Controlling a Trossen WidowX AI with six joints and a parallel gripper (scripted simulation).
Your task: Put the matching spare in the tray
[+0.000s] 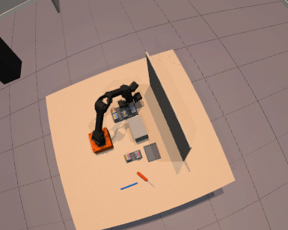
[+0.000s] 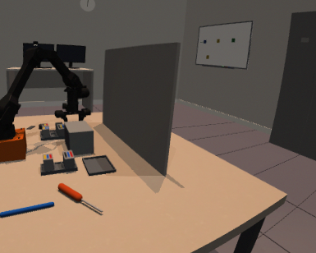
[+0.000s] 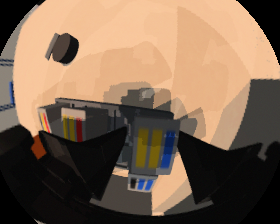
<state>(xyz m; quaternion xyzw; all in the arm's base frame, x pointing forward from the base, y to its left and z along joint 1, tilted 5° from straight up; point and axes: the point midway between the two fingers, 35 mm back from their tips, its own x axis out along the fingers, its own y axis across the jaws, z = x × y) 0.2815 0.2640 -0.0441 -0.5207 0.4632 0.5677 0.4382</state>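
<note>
My gripper tip is now 3 cm below the dark spare. From my gripper tip the other things lie so: mounted unit (22 cm to the right, 3 cm above, 1 cm ahead); then grey panel (24 cm ahead, 21 cm above, 20 cm to the right); then blue marker pen (63 cm to the right, 17 cm behind, 1 cm below).
</note>
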